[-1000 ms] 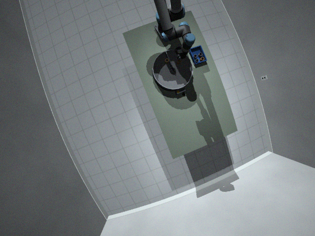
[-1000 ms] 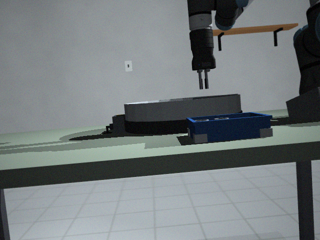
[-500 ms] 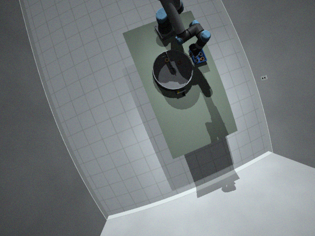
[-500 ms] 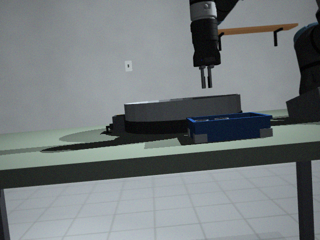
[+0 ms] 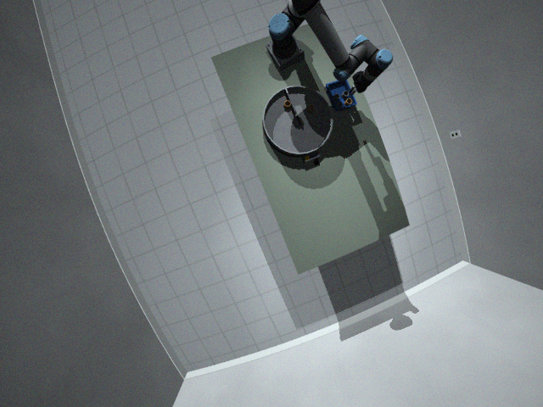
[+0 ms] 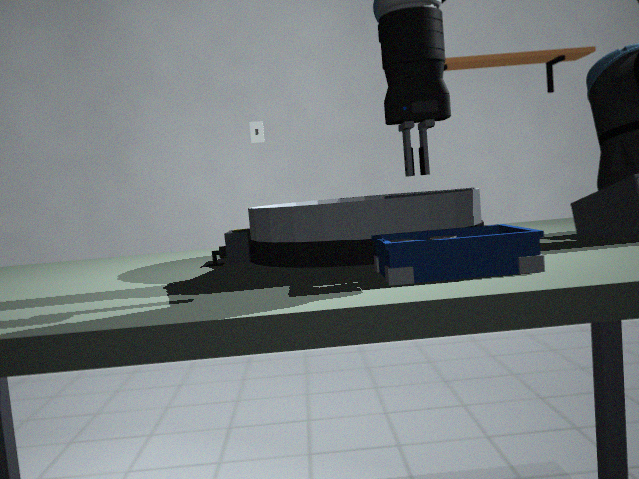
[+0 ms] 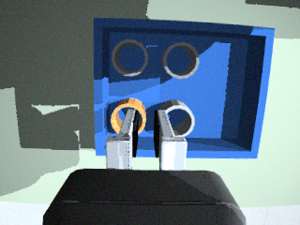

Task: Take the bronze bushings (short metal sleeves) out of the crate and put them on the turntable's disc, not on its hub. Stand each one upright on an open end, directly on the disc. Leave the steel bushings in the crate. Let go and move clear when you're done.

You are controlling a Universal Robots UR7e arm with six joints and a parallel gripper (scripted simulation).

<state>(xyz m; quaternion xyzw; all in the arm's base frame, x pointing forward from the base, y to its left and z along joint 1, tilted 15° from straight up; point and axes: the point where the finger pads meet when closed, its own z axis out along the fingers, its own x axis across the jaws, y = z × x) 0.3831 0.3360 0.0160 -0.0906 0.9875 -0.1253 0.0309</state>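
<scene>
Now: hand 4 cm past the crate, 2 cm to the left of it and 12 cm above it. From my hand the other things lie so: turntable disc: 10 cm ahead, 34 cm to the right, 9 cm below.
</scene>
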